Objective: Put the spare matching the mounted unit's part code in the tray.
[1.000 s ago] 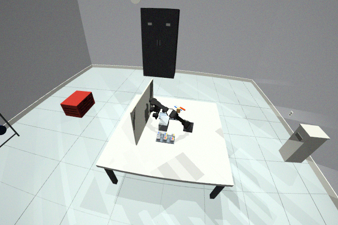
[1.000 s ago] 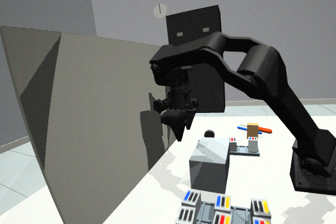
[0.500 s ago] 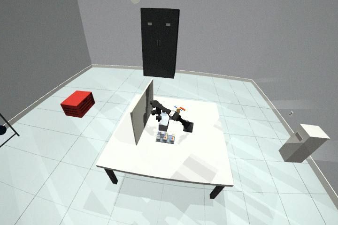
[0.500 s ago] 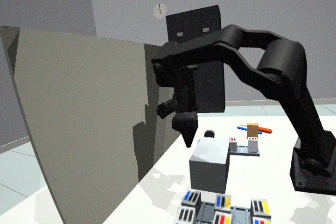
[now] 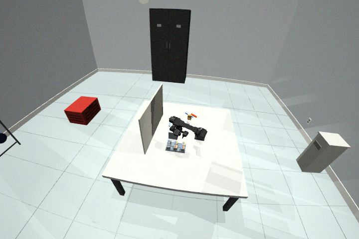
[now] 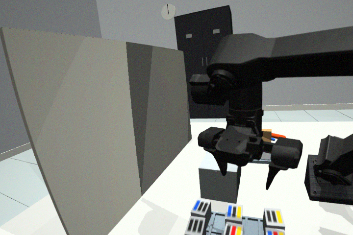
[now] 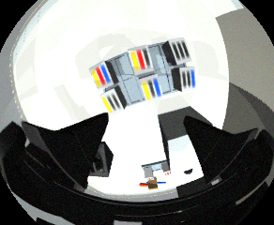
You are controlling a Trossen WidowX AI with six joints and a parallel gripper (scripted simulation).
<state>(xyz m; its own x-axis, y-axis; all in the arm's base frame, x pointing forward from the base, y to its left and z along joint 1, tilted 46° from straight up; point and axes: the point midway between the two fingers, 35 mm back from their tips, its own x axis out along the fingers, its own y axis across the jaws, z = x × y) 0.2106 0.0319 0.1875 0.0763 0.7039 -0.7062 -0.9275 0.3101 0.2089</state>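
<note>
The grey mounted unit is 140 mm to the right of my gripper tip, 70 mm below it and 70 mm ahead of it. The rest, counted from my gripper tip: tall grey panel (300 mm ahead, 160 mm to the right, 100 mm above).
</note>
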